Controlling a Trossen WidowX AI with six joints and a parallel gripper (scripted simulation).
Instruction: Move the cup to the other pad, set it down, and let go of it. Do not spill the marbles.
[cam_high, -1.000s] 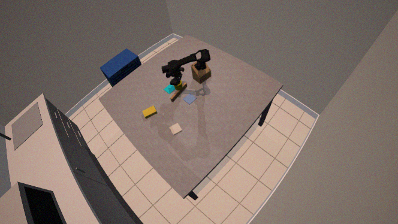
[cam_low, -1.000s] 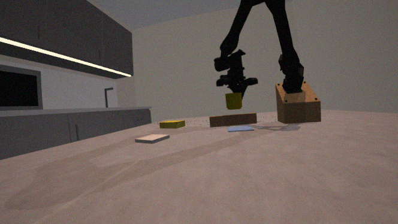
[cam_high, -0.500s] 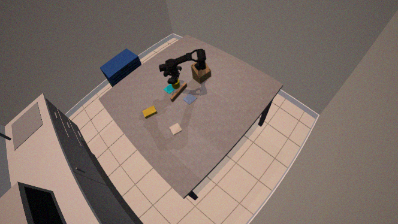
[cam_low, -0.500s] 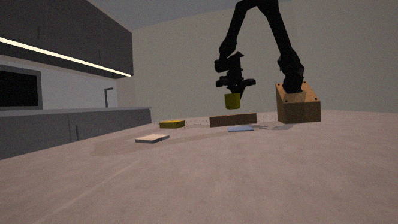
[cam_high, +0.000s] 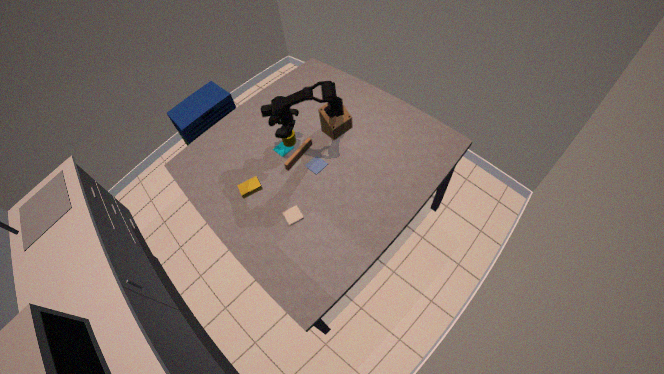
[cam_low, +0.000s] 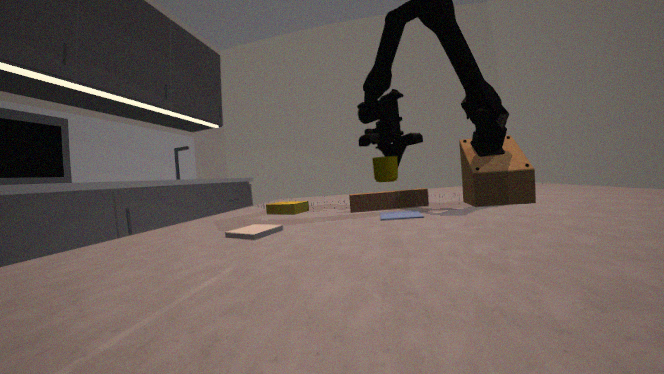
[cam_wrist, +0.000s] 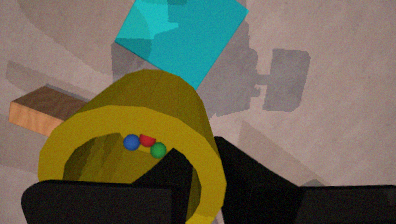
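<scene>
Now: the teal pad 4 cm ahead of my gripper tip, 4 cm to the right of it and 11 cm below it. From my gripper tip the other things lie so: blue pad: 18 cm to the left, 11 cm below; then wooden bar: 2 cm ahead, 7 cm to the left, 9 cm below; then yellow cup: 2 cm ahead, 1 cm to the left.
</scene>
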